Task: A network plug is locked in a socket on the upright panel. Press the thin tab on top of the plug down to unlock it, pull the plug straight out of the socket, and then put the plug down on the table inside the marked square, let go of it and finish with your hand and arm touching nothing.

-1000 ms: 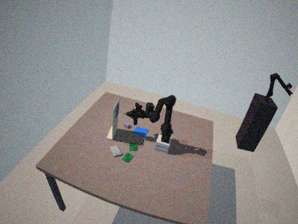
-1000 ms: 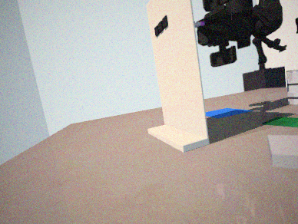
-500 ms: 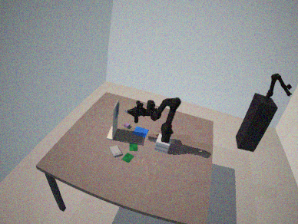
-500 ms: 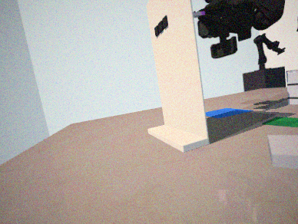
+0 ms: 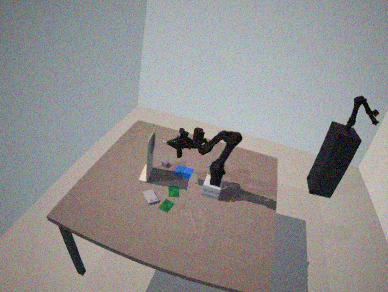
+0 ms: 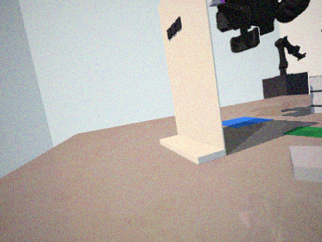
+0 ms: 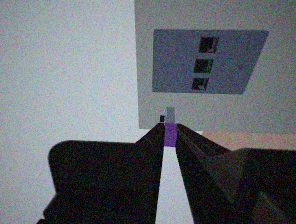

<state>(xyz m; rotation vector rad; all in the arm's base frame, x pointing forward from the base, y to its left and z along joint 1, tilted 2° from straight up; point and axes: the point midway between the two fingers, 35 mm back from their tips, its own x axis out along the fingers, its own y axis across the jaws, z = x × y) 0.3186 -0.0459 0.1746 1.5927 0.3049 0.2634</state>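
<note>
The blue marked square is 280 mm below my gripper tip, 110 mm to the right of it and 110 mm behind it. Also, from my gripper tip: network plug right at my gripper tip; cream panel 140 mm below, 110 mm ahead; grey cube 270 mm below, 140 mm to the right, 30 mm ahead.
</note>
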